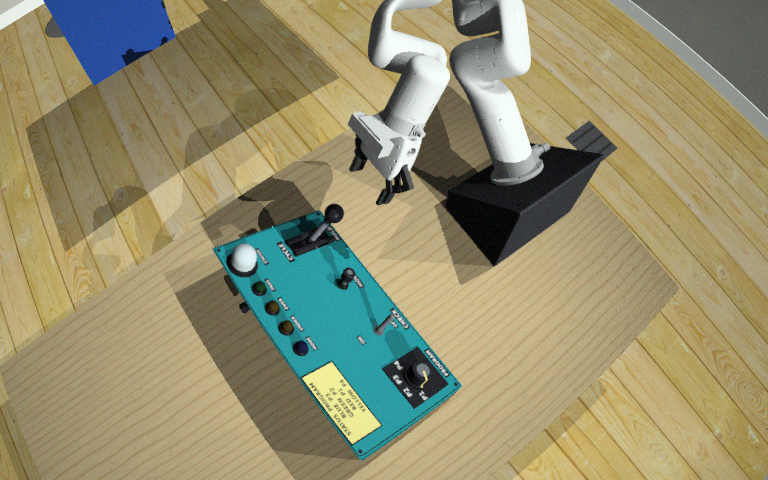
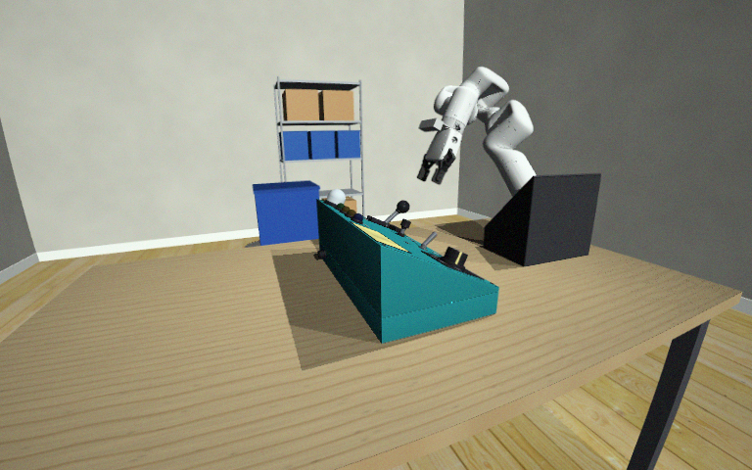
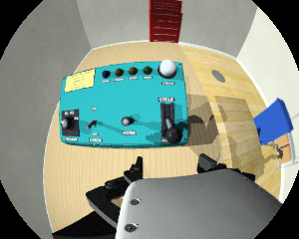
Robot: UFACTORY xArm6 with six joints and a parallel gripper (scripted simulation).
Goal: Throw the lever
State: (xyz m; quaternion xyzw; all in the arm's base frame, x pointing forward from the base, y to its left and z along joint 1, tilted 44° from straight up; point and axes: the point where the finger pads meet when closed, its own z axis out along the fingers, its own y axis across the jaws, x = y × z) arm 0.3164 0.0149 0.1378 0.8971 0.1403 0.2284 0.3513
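My gripper is now 11 cm short of the lever, 11 cm above it and 1 cm to the left of it. The rest, counted from my hand: grey toggle 23 cm to the left, 12 cm below, 10 cm ahead; then teal console 18 cm to the left, 14 cm below, 14 cm ahead; then rotary selector 36 cm to the left, 12 cm below, 9 cm ahead.
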